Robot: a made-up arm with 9 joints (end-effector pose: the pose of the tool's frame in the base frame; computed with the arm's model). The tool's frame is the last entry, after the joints. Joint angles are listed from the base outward.
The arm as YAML. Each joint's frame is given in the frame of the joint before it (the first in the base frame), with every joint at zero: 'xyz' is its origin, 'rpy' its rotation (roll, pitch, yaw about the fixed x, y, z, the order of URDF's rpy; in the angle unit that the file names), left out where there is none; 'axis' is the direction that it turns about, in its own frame. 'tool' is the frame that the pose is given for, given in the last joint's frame.
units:
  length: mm
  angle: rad
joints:
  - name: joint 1
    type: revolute
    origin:
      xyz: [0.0, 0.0, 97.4]
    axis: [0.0, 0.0, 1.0]
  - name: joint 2
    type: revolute
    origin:
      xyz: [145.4, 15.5, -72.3]
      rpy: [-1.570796, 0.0, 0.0]
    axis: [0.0, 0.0, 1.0]
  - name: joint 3
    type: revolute
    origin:
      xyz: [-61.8, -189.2, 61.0]
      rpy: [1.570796, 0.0, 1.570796]
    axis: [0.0, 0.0, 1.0]
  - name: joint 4
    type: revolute
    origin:
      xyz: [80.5, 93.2, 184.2]
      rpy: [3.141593, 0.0, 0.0]
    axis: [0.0, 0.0, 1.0]
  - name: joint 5
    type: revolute
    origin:
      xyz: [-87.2, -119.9, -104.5]
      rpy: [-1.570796, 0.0, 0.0]
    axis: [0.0, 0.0, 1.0]
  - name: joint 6
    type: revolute
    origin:
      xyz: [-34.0, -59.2, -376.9]
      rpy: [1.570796, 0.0, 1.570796]
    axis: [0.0, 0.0, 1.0]
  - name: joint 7
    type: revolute
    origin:
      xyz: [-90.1, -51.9, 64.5]
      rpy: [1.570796, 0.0, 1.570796]
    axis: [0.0, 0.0, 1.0]
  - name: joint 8
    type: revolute
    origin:
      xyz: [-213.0, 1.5, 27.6]
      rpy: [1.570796, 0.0, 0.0]
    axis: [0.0, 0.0, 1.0]
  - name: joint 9
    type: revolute
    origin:
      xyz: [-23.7, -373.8, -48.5]
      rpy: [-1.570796, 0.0, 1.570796]
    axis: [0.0, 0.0, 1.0]
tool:
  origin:
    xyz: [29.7, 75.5, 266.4]
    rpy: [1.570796, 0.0, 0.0]
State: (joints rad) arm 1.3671 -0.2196 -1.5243 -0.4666 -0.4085 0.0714 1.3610 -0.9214 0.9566
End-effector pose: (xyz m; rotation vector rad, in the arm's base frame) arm -0.9043 0.7668 -0.1490 0.2104 1.1911 0.1882
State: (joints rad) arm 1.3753 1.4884 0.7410 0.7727 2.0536 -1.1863 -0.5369 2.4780 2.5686
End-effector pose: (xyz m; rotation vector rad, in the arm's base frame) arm -0.6146 0.6335 0.0031 1.8953 2.0969 1.0019
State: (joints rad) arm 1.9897 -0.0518 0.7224 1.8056 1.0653 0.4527 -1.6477 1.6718 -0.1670
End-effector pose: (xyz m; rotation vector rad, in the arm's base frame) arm -0.3342 -0.0333 -0.3865 -1.8858 -1.5749 1.1342
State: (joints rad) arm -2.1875 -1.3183 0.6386 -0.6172 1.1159 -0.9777 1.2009 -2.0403 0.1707
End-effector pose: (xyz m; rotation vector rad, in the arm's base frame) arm 0.8905 0.5679 0.2192 0.5603 -1.4946 -0.9592
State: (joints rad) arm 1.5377 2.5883 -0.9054 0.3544 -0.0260 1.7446 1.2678 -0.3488 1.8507
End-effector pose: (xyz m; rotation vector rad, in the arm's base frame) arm -0.9562 -0.5627 0.1879 -1.6112 1.6137 -0.2887
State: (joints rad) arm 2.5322 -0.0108 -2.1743 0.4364 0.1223 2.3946 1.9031 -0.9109 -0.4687
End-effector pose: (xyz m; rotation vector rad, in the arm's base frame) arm -0.0835 0.2760 -0.6838 -2.3959 -0.2114 -1.3930
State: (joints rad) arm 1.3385 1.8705 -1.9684 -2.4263 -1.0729 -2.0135 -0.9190 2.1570 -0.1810
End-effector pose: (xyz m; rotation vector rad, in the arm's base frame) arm -0.2961 0.4311 -0.4216 -2.3398 0.0491 -1.0982
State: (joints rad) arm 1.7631 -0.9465 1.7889 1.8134 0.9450 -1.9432 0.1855 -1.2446 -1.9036
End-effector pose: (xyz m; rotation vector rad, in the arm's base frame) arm -0.5046 0.0182 -0.2604 -1.7684 1.4824 -0.1536
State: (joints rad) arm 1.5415 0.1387 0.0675 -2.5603 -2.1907 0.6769 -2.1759 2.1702 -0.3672
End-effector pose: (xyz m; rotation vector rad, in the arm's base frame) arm 0.4241 0.6377 0.3441 0.4701 0.5428 -0.7397
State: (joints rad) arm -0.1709 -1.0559 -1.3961 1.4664 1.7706 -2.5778 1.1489 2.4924 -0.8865
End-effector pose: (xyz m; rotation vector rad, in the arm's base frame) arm 0.3905 -0.4890 0.3928 1.1490 1.1201 -1.0720
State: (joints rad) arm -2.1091 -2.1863 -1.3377 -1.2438 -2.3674 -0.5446 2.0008 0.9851 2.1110
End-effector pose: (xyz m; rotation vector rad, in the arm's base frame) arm 0.6447 0.3975 0.2155 0.6218 -0.0685 0.2540
